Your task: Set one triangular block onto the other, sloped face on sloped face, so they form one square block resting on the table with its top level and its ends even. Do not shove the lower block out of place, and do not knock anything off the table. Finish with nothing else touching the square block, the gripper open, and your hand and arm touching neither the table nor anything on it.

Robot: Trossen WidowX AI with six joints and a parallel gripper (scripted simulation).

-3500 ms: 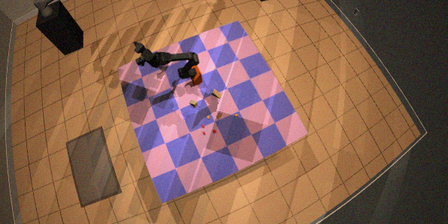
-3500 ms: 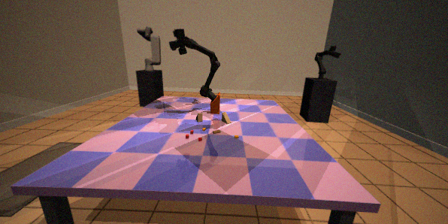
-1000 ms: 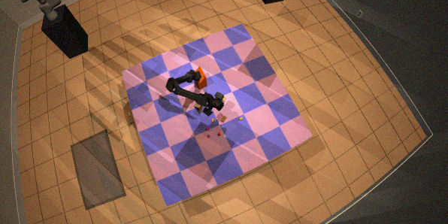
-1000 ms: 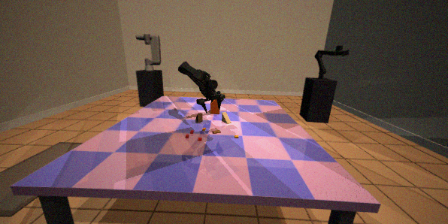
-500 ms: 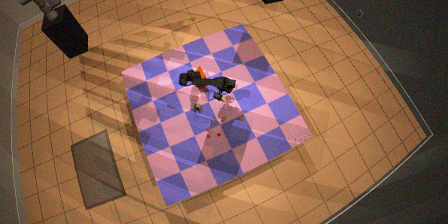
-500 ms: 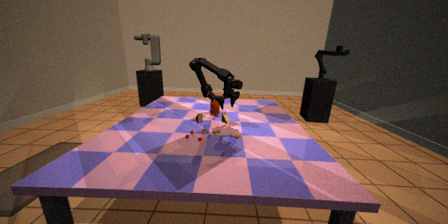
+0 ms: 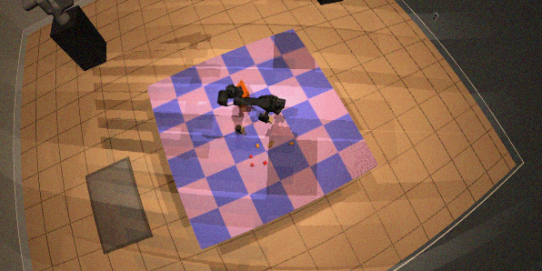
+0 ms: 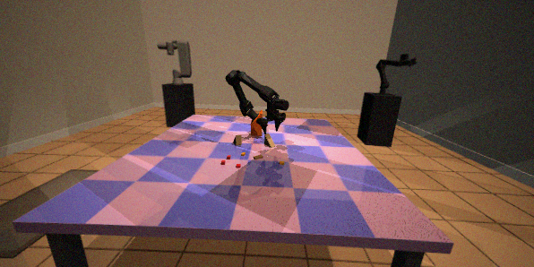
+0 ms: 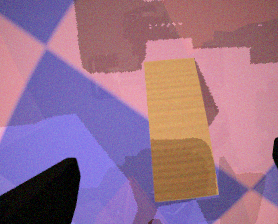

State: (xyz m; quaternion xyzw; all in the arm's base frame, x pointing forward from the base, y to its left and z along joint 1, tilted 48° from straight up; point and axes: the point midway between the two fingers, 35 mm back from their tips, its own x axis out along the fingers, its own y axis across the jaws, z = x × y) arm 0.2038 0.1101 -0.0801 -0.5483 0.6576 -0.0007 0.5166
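Now: the tan block 70 mm below my gripper tip, 20 mm to the right of it and 10 mm behind it. The rest, counted from my gripper tip: tan piece: 180 mm ahead, 80 mm below, 50 mm to the right.
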